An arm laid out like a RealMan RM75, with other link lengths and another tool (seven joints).
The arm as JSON. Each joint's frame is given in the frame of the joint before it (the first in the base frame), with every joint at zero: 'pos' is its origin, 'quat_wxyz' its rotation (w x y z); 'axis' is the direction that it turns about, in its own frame. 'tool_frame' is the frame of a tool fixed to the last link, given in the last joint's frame.
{
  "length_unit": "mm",
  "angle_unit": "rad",
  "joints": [
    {
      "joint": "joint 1",
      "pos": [
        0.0,
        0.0,
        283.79
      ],
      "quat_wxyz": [
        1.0,
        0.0,
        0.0,
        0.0
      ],
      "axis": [
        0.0,
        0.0,
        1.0
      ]
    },
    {
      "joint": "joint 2",
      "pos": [
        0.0,
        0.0,
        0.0
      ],
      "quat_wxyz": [
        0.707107,
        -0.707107,
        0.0,
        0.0
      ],
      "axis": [
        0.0,
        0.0,
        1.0
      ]
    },
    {
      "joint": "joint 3",
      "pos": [
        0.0,
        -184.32,
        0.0
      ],
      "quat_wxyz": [
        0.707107,
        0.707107,
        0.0,
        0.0
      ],
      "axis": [
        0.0,
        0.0,
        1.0
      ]
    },
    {
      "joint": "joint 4",
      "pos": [
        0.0,
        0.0,
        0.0
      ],
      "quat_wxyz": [
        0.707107,
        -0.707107,
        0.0,
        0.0
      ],
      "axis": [
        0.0,
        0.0,
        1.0
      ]
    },
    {
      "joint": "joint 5",
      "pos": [
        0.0,
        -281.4,
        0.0
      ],
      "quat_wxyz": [
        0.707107,
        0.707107,
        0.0,
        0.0
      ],
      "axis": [
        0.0,
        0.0,
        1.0
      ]
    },
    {
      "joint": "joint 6",
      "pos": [
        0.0,
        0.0,
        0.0
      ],
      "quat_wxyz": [
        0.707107,
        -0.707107,
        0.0,
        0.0
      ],
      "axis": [
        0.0,
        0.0,
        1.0
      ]
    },
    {
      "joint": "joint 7",
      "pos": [
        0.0,
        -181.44,
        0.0
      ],
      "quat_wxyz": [
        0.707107,
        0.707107,
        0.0,
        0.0
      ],
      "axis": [
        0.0,
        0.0,
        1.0
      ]
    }
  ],
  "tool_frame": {
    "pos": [
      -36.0,
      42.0,
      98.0
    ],
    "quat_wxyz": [
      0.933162,
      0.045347,
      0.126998,
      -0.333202
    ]
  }
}
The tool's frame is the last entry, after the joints.
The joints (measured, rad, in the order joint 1, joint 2, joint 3, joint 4, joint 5, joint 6, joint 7), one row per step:
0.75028, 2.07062, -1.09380, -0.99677, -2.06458, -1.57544, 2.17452
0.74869, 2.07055, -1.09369, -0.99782, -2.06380, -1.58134, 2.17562
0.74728, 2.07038, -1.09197, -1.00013, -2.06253, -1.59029, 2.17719
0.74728, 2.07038, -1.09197, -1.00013, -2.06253, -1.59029, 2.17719
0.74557, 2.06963, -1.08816, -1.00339, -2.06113, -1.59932, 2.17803
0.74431, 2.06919, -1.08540, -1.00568, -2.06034, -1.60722, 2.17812
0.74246, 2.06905, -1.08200, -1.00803, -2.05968, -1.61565, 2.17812
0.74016, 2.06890, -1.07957, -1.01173, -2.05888, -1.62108, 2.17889
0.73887, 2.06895, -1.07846, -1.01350, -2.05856, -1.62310, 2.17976
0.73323, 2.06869, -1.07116, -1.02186, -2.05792, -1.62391, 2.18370
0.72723, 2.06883, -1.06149, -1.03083, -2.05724, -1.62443, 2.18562
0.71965, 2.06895, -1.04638, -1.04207, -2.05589, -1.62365, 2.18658
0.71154, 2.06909, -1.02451, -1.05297, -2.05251, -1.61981, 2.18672
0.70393, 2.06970, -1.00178, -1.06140, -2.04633, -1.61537, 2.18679
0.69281, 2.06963, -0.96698, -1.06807, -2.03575, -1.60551, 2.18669
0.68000, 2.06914, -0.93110, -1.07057, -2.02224, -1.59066, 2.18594
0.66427, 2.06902, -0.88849, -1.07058, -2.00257, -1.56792, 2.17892
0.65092, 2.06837, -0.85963, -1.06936, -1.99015, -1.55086, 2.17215
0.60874, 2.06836, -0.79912, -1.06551, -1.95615, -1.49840, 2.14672
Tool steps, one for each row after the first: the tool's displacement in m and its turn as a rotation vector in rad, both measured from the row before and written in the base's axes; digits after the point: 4 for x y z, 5 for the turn. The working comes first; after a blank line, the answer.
Tool pose at each row, in the base's axes (x y z in m, rotation vector in rad; the steps are taken from these numbers as rounded here):
0.0089, 0.3935, -0.0483, -3.04126, -0.15621, -0.14218
0.0091, 0.3920, -0.0481, -3.04659, -0.15559, -0.14115
0.0090, 0.3901, -0.0471, -3.05308, -0.15581, -0.13818
0.0090, 0.3901, -0.0471, -3.05308, -0.15581, -0.13818
0.0088, 0.3888, -0.0453, -3.05718, -0.15601, -0.13398
0.0088, 0.3874, -0.0441, -3.06140, -0.15737, -0.13120
0.0089, 0.3859, -0.0427, -3.06594, -0.15772, -0.12777
0.0089, 0.3852, -0.0414, -3.06748, -0.15741, -0.12507
0.0090, 0.3850, -0.0408, -3.06794, -0.15604, -0.12379
0.0093, 0.3870, -0.0374, -3.06011, -0.14522, -0.11786
0.0096, 0.3893, -0.0335, -3.04977, -0.13548, -0.10971
0.0100, 0.3932, -0.0276, -3.03302, -0.12235, -0.09675
0.0105, 0.3991, -0.0197, -3.00893, -0.10280, -0.07592
0.0107, 0.4049, -0.0116, -2.98516, -0.08104, -0.05020
0.0124, 0.4143, 0.0006, -2.94823, -0.04156, -0.01102
0.0159, 0.4247, 0.0135, -2.90639, 0.00548, 0.03094
0.0210, 0.4375, 0.0295, -2.84960, 0.05713, 0.08238
0.0271, 0.4460, 0.0407, -2.80792, 0.09455, 0.11204
0.0478, 0.4657, 0.0672, -2.69627, 0.18313, 0.16942

0.0002, -0.0015, 0.0002, -0.00524, 0.00059, -0.00079
-0.0001, -0.0019, 0.0010, -0.00645, 0.00181, -0.00027
0.0000, 0.0000, 0.0000, 0.00000, 0.00000, 0.00000
-0.0002, -0.0013, 0.0018, -0.00406, 0.00265, -0.00007
0.0000, -0.0014, 0.0012, -0.00428, 0.00168, 0.00064
0.0001, -0.0015, 0.0014, -0.00452, 0.00212, -0.00003
0.0000, -0.0007, 0.0013, -0.00149, 0.00173, -0.00025
0.0001, -0.0002, 0.0006, -0.00035, 0.00086, -0.00089
0.0003, 0.0020, 0.0034, 0.00863, 0.00431, -0.00631
0.0003, 0.0023, 0.0039, 0.01103, 0.00581, -0.00542
0.0004, 0.0039, 0.0059, 0.01760, 0.00924, -0.00714
0.0005, 0.0059, 0.0079, 0.02517, 0.01492, -0.01078
0.0002, 0.0058, 0.0081, 0.02467, 0.01848, -0.01223
0.0017, 0.0094, 0.0122, 0.03779, 0.02899, -0.02324
0.0035, 0.0104, 0.0129, 0.04169, 0.03209, -0.02869
0.0051, 0.0128, 0.0160, 0.05502, 0.03999, -0.03203
0.0061, 0.0085, 0.0112, 0.03947, 0.02450, -0.02457
0.0207, 0.0197, 0.0265, 0.10363, 0.05138, -0.06251

